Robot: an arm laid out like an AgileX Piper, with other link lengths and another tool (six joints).
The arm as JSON. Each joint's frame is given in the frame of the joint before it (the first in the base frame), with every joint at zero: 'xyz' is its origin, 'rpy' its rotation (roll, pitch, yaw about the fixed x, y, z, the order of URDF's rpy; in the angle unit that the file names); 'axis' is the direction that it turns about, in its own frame. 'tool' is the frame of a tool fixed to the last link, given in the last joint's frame.
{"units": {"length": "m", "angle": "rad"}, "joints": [
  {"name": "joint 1", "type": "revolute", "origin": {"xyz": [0.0, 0.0, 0.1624], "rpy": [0.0, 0.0, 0.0]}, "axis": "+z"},
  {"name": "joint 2", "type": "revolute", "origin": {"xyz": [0.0, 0.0, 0.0], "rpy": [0.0, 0.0, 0.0]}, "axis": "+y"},
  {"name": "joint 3", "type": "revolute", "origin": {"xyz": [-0.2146, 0.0, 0.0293], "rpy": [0.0, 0.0, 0.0]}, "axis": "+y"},
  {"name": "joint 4", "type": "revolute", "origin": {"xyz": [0.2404, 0.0, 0.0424], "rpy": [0.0, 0.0, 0.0]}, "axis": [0.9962, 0.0, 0.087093]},
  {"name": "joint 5", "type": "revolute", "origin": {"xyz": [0.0, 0.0, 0.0], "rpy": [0.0, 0.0, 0.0]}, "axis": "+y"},
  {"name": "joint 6", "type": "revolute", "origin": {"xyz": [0.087, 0.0, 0.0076], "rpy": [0.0, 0.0, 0.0]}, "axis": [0.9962, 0.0, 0.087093]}
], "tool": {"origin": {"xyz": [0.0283, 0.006, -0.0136], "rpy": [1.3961, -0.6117, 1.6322]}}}
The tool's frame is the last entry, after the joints.
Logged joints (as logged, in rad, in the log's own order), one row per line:
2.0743 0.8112 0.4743 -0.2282 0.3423 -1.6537
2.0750 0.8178 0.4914 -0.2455 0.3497 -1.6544
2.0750 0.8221 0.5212 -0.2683 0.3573 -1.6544
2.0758 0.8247 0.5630 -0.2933 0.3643 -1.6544
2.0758 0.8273 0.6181 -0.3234 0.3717 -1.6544
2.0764 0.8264 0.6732 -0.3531 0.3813 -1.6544
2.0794 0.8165 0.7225 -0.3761 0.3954 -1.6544
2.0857 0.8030 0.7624 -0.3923 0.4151 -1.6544
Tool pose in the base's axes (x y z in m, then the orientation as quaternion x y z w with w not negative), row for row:
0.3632 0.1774 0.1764 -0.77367 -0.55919 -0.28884 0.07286
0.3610 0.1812 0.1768 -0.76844 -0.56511 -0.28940 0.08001
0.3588 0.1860 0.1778 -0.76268 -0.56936 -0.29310 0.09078
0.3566 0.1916 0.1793 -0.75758 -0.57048 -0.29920 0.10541
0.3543 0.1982 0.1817 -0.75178 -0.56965 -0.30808 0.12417
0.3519 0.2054 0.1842 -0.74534 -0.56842 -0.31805 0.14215
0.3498 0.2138 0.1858 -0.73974 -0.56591 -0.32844 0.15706
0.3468 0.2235 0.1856 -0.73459 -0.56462 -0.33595 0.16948
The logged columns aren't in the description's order. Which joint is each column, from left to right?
Columns, left to right: joint 2, joint 5, joint 4, joint 6, joint 1, joint 3.
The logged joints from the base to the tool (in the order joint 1, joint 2, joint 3, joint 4, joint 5, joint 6), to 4 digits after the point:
0.3423 2.0743 -1.6537 0.4743 0.8112 -0.2282
0.3497 2.0750 -1.6544 0.4914 0.8178 -0.2455
0.3573 2.0750 -1.6544 0.5212 0.8221 -0.2683
0.3643 2.0758 -1.6544 0.5630 0.8247 -0.2933
0.3717 2.0758 -1.6544 0.6181 0.8273 -0.3234
0.3813 2.0764 -1.6544 0.6732 0.8264 -0.3531
0.3954 2.0794 -1.6544 0.7225 0.8165 -0.3761
0.4151 2.0857 -1.6544 0.7624 0.8030 -0.3923

